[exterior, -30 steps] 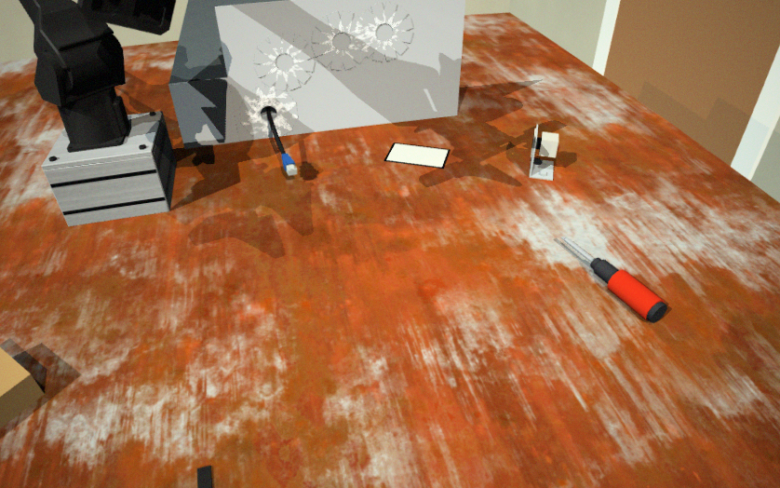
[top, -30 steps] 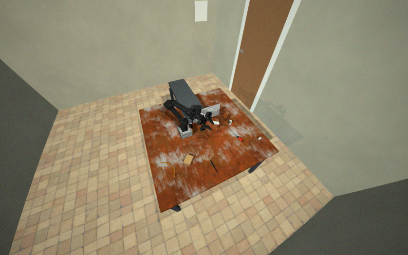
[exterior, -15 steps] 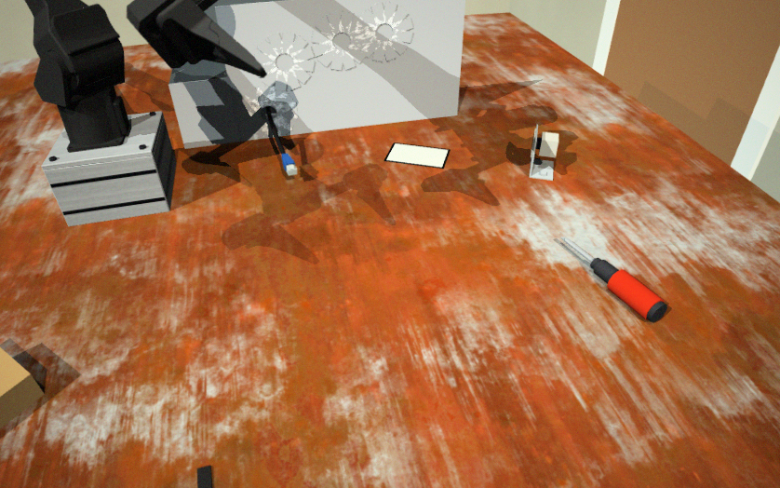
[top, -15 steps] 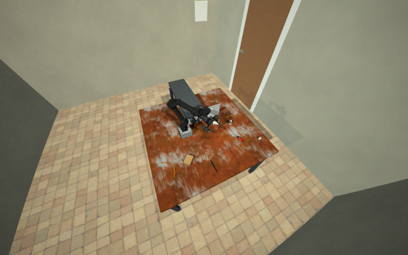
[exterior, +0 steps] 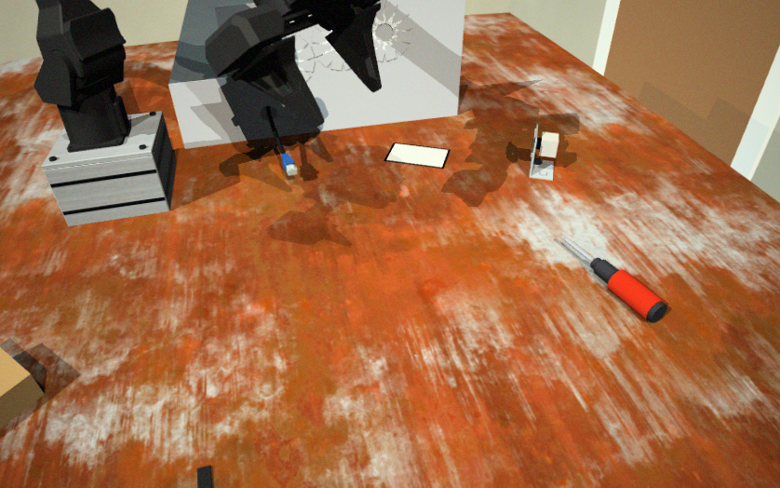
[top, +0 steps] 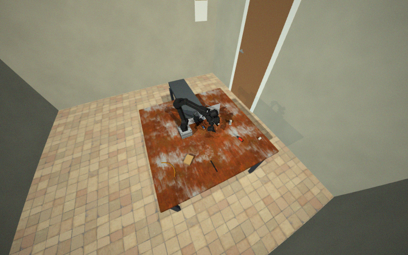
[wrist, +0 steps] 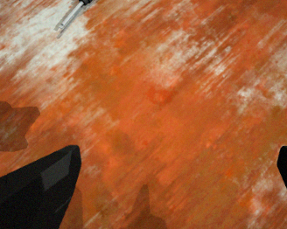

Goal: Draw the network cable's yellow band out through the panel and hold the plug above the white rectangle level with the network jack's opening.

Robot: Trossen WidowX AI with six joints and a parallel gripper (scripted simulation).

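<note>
My gripper is now 180 mm above the blue plug, 170 mm to the right of it and 40 mm past it. Round my hand: red-handled screwdriver 260 mm ahead, 200 mm below, 120 mm to the right; then white rectangle 210 mm below, 190 mm to the left, 140 mm ahead; then black pen 290 mm to the right, 210 mm below, 150 mm behind.
</note>
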